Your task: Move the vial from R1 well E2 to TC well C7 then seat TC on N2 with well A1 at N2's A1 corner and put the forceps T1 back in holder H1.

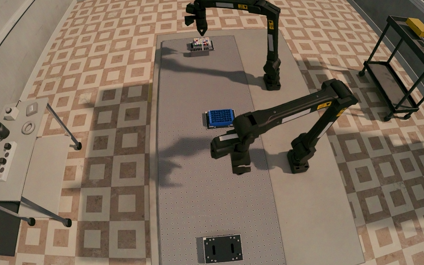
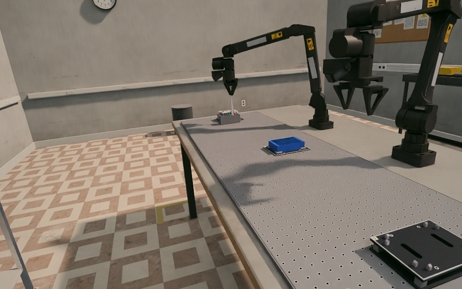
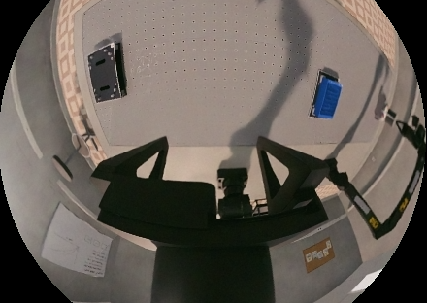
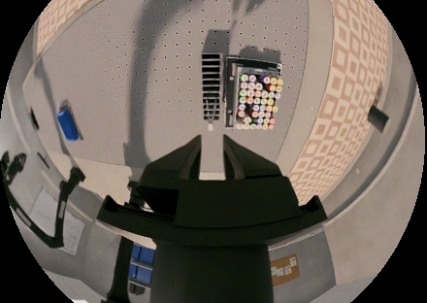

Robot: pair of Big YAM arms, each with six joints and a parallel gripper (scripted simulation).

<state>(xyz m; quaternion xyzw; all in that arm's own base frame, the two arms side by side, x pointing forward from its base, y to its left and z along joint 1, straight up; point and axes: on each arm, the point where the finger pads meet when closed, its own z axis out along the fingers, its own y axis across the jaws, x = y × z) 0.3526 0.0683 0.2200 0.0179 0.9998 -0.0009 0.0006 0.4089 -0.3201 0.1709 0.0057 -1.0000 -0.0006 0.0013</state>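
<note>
The forceps T1 is 11 cm below my right hand. Also, from my right hand: nest N2: 3 cm ahead, 127 cm to the left, 15 cm below.
</note>
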